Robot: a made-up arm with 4 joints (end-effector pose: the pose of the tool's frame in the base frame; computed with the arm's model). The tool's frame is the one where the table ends. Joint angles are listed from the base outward.
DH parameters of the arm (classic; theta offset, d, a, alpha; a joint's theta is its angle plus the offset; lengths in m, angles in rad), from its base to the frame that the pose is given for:
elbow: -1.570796 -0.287 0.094 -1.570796
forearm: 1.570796 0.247 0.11 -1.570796
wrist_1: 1.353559 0 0.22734 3.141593
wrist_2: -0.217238 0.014 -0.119 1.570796
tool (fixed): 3.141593 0.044 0 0
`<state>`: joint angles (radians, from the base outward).
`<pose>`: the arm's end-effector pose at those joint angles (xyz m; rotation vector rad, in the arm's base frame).
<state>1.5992 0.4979 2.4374 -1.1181</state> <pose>0.1365 0.2618 -0.2246 1.8881 -1.6489 -0.0667</pose>
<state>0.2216 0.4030 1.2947 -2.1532</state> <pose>0.0430 -0.1337 -0.2151 0.3903 -2.7241 -0.5115</pose>
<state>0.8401 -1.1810 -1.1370 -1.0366</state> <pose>0.4726 -0.0044 -0.3791 -1.0740 -0.5796 0.7963</pose>
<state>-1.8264 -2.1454 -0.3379 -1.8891</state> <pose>-0.3915 -0.0012 -0.0861 0.3184 -1.8809 1.7334</pose>
